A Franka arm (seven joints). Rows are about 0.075 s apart.
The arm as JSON. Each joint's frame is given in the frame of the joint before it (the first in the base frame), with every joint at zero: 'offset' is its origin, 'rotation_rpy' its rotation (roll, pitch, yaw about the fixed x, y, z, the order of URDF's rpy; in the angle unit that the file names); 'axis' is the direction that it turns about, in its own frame. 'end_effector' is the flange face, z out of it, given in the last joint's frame.
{
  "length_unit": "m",
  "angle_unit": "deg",
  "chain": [
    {
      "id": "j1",
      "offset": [
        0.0,
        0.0,
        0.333
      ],
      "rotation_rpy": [
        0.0,
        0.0,
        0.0
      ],
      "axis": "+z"
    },
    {
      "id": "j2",
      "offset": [
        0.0,
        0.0,
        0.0
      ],
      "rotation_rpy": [
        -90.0,
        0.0,
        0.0
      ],
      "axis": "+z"
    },
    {
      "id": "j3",
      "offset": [
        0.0,
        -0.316,
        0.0
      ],
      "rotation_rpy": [
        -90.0,
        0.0,
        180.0
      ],
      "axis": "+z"
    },
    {
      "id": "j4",
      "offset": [
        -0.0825,
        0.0,
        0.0
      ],
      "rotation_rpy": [
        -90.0,
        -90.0,
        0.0
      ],
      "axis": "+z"
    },
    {
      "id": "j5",
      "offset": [
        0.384,
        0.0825,
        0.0
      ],
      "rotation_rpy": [
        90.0,
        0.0,
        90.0
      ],
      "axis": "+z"
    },
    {
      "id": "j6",
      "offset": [
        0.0,
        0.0,
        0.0
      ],
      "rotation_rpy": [
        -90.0,
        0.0,
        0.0
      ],
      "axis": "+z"
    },
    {
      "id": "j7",
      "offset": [
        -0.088,
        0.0,
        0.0
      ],
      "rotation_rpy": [
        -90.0,
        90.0,
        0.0
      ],
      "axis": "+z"
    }
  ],
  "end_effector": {
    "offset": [
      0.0,
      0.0,
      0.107
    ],
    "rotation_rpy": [
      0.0,
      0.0,
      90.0
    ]
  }
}
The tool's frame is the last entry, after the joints.
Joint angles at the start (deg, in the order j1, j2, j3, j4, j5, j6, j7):
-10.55, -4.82, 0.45, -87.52, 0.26, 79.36, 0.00
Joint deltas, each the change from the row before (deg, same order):
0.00, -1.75, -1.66, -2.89, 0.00, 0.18, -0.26
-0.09, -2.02, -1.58, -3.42, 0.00, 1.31, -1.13
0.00, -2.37, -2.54, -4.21, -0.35, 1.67, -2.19
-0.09, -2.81, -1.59, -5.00, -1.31, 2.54, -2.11
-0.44, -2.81, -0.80, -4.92, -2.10, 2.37, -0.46
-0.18, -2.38, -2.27, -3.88, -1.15, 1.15, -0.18
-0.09, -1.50, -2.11, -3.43, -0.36, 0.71, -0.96
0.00, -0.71, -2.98, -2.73, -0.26, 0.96, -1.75
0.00, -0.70, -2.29, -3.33, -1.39, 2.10, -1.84
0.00, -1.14, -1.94, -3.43, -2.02, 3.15, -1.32
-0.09, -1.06, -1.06, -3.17, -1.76, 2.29, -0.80
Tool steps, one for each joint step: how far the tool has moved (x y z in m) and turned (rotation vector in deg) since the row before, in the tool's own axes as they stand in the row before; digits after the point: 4 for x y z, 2 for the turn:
-0.0090, 0.0154, 0.0077, 0.29, -0.95, 1.38
-0.0084, 0.0157, 0.0085, 0.40, -0.08, 0.50
-0.0105, 0.0245, 0.0121, 0.45, -0.15, 0.28
-0.0119, 0.0181, 0.0146, -0.58, 0.27, -0.47
-0.0131, 0.0141, 0.0152, -1.48, 0.05, 0.66
-0.0147, 0.0221, 0.0141, 0.10, -0.51, 1.90
-0.0103, 0.0176, 0.0182, 0.95, -1.29, 0.76
-0.0071, 0.0237, 0.0189, 1.41, -1.11, 0.64
-0.0052, 0.0190, 0.0218, 0.01, -0.75, -0.24
-0.0058, 0.0161, 0.0184, -0.85, 0.47, -0.26
-0.0060, 0.0078, 0.0175, -0.84, -0.15, -0.54

